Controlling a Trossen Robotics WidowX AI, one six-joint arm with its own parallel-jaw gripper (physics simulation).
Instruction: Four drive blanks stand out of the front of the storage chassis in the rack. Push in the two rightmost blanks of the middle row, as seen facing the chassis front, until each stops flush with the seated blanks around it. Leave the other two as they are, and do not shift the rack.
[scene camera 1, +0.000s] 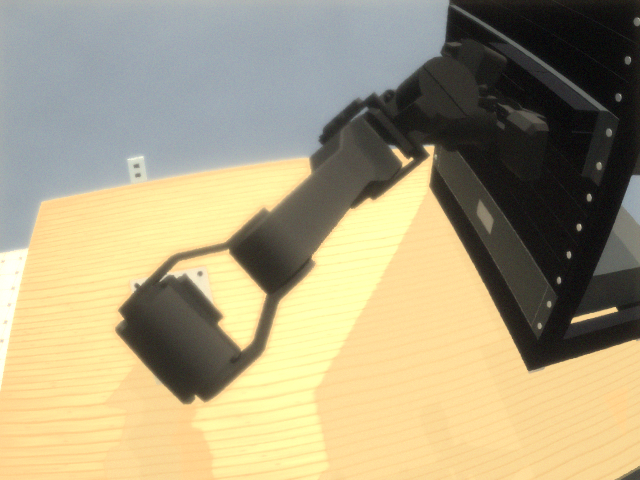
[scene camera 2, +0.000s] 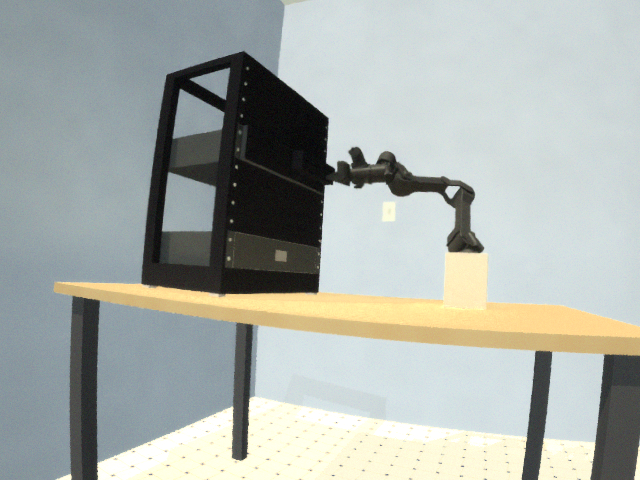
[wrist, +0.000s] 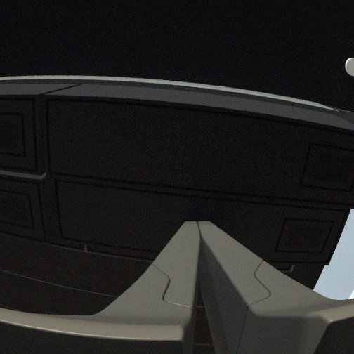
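Pixels of known places: gripper, between the fingertips: (scene camera 1: 544, 120) (scene camera 2: 325, 177); arm's base, origin of its link: (scene camera 2: 467, 271).
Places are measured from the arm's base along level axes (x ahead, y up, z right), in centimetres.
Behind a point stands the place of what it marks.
Observation:
The dark storage chassis (scene camera 1: 599, 149) {x 49.8, y 28.0, z 10.3 cm} (scene camera 2: 242, 142) {x 50.7, y 28.3, z -34.4 cm} sits in the black rack (scene camera 1: 573, 279) {x 50.4, y 10.3, z 13.1 cm} (scene camera 2: 222, 206) {x 52.7, y 11.7, z -37.3 cm}. My gripper (scene camera 2: 330, 176) {x 45.4, y 28.2, z 4.0 cm} (wrist: 195, 232) is shut and empty, with its tips in front of the lower wide drive blank (wrist: 120, 215); contact cannot be told. Another wide blank (wrist: 175, 145) lies directly above it. No light ledge shows between these two. A light ledge (wrist: 22, 175) marks the top of the lower left blank (wrist: 15, 207), which stands out. The upper left blank (wrist: 12, 135) shows partly. Dark faces and my fingers hide further detail, and I cannot tell which chassis row each is.
The rack stands on the wooden table (scene camera 1: 258, 413) {x 9.6, y -9.7, z 10.2 cm} (scene camera 2: 361, 315) {x 14.4, y -9.7, z -44.0 cm}. A grey panel with a pale label (scene camera 1: 484, 215) {x 50.4, y 1.8, z -12.3 cm} (scene camera 2: 280, 255) {x 50.4, y 1.9, z -12.5 cm} is mounted low in it. The arm reaches over from a white pedestal (scene camera 2: 465, 281) {x 0.1, y -2.8, z -4.4 cm}. Blue wall (wrist: 340, 255) shows beyond the chassis's right edge.

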